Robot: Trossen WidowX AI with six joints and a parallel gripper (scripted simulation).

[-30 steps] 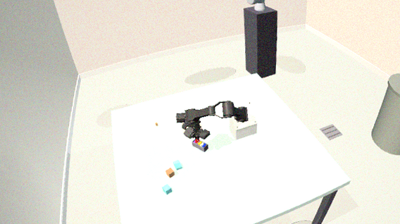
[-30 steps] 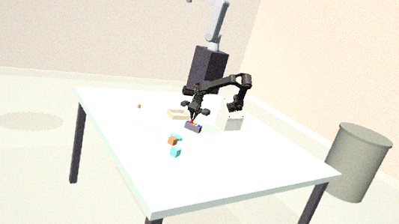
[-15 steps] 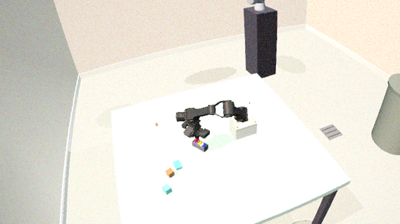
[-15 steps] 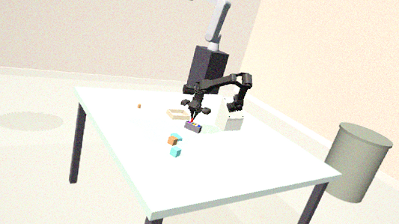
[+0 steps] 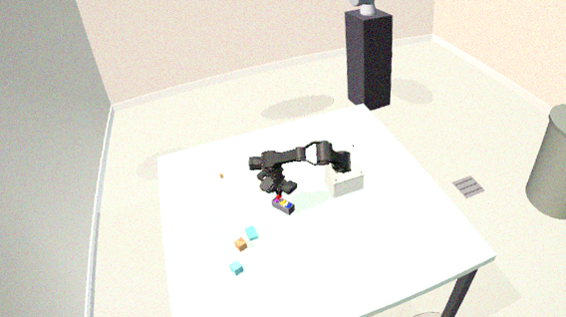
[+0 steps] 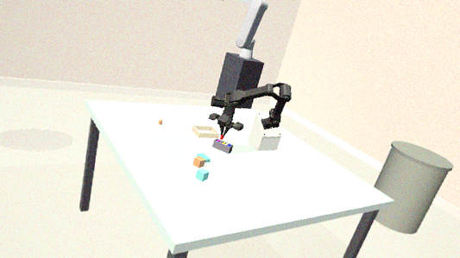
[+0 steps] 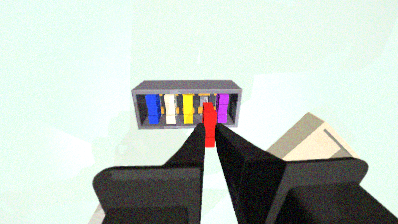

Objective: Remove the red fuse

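Right now my gripper tip is 18 cm to the left of the tan tray, 7 cm above it and 3 cm past it. Also, from my gripper tip: red fuse (1 cm below).
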